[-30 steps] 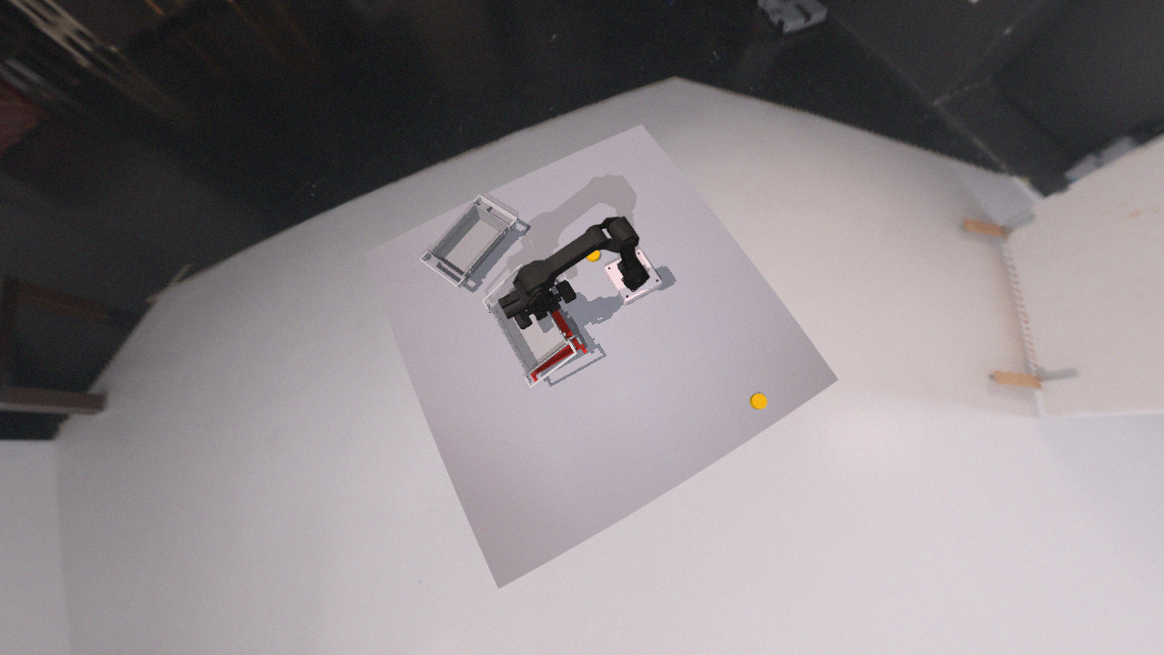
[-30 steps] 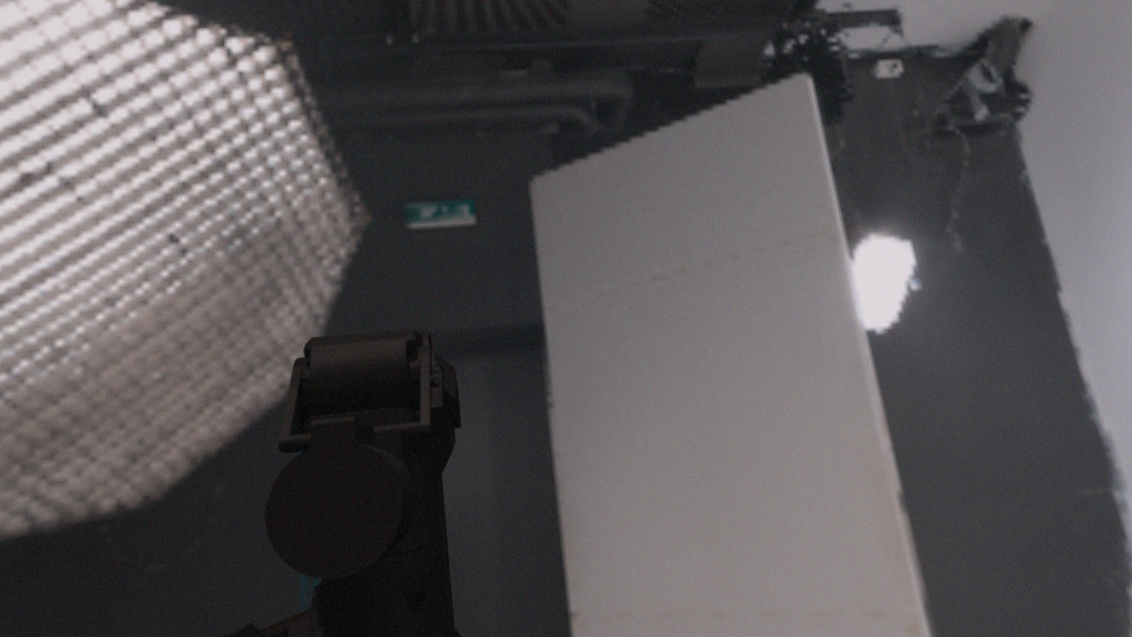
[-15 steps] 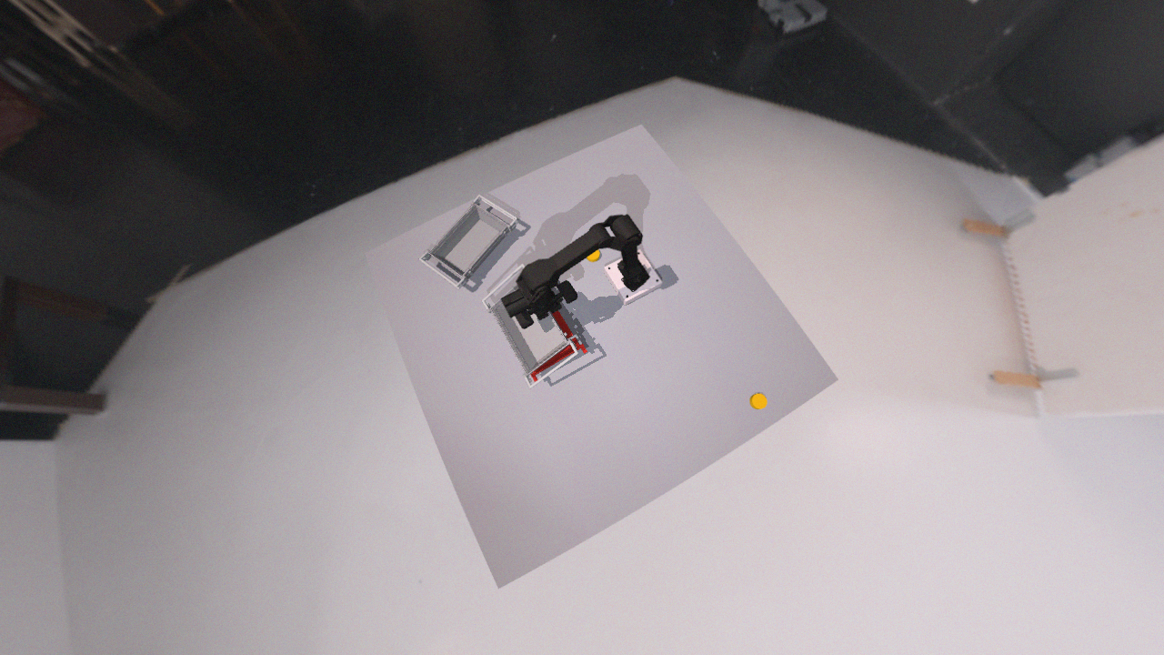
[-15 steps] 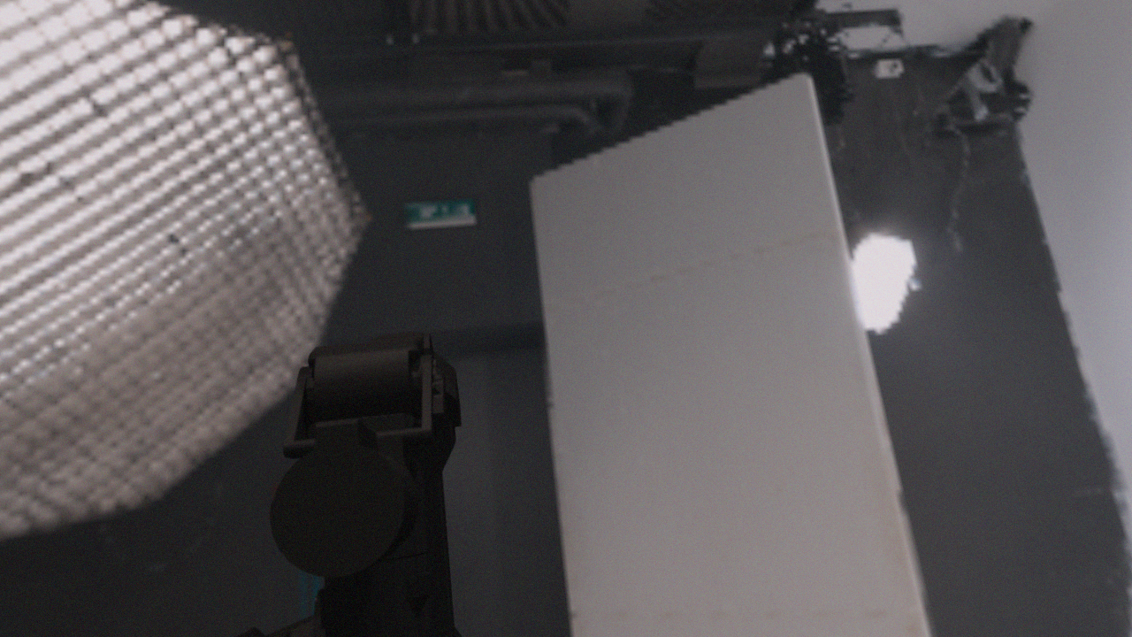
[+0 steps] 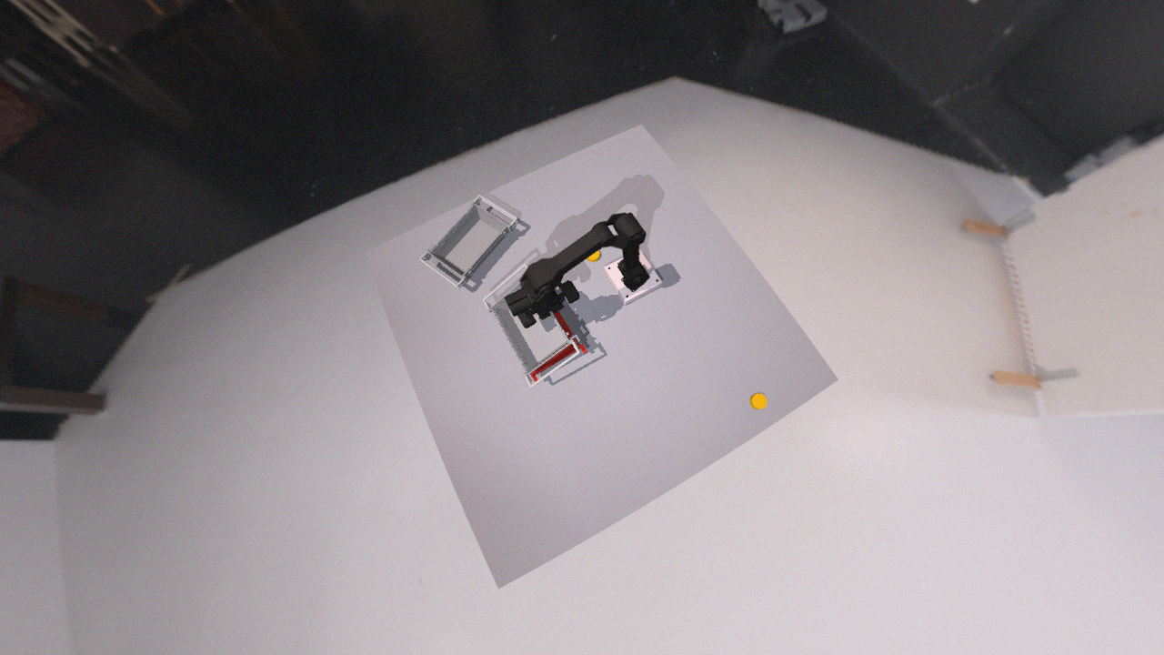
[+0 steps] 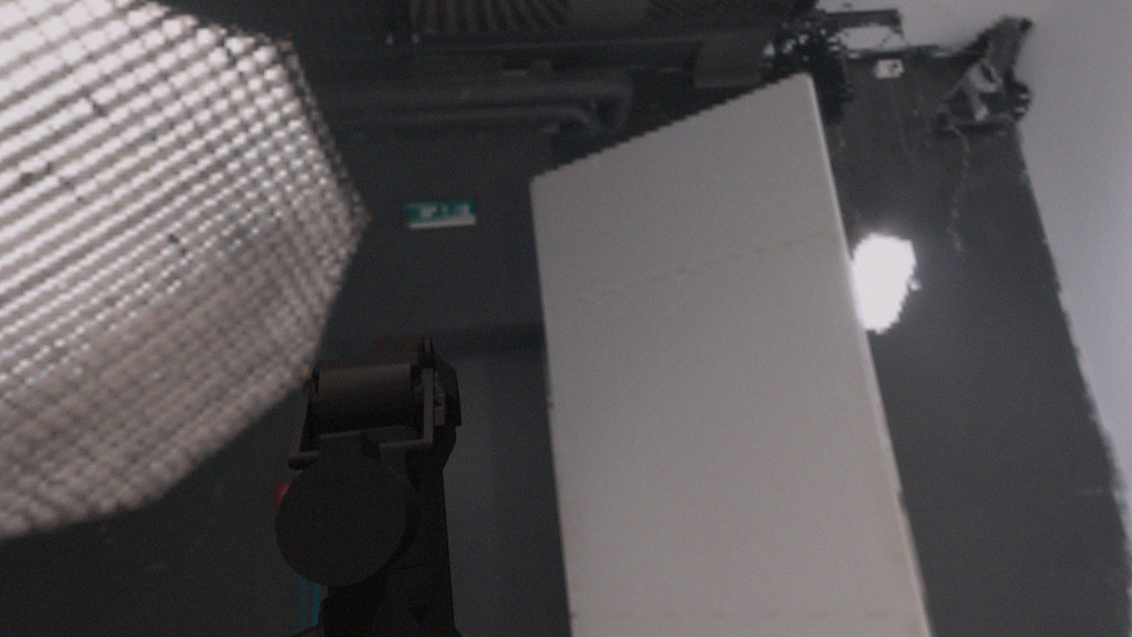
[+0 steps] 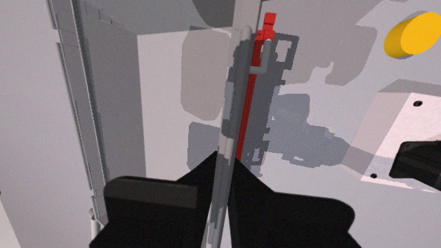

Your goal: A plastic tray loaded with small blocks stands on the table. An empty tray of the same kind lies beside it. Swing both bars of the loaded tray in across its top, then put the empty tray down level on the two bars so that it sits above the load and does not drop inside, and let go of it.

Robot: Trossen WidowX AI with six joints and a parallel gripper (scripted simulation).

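Now: gripper tip 80 mm short of the grey tray and 10 mm to the left of it.
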